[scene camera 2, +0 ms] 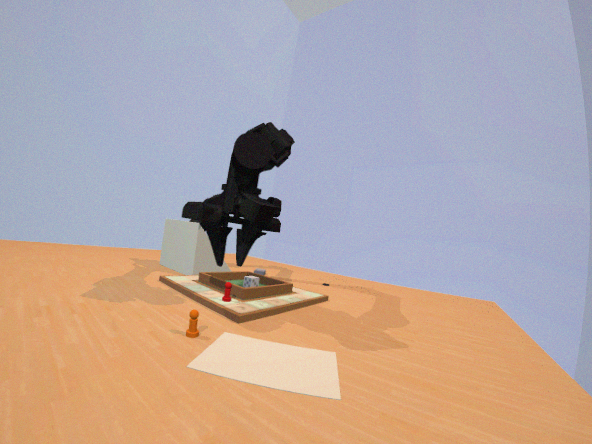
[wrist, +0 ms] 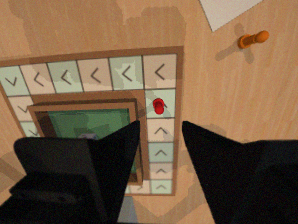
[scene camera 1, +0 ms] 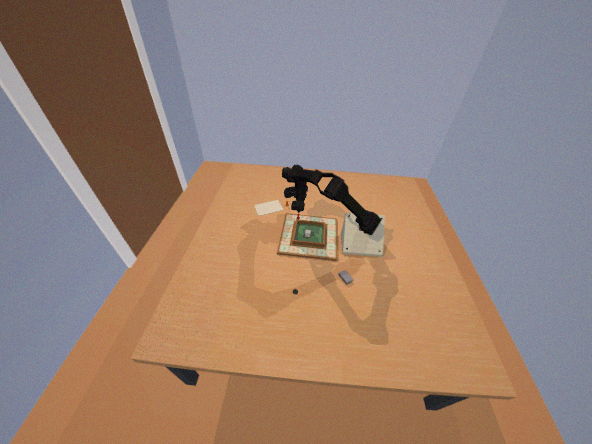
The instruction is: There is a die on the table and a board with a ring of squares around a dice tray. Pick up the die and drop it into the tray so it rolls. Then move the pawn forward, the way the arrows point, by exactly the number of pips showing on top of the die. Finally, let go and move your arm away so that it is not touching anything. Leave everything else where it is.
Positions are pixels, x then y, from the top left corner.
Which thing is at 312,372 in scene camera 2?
A cream card.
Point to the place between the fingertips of my gripper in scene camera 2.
229,266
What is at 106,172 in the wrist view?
My gripper.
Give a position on a green tray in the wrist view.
68,123
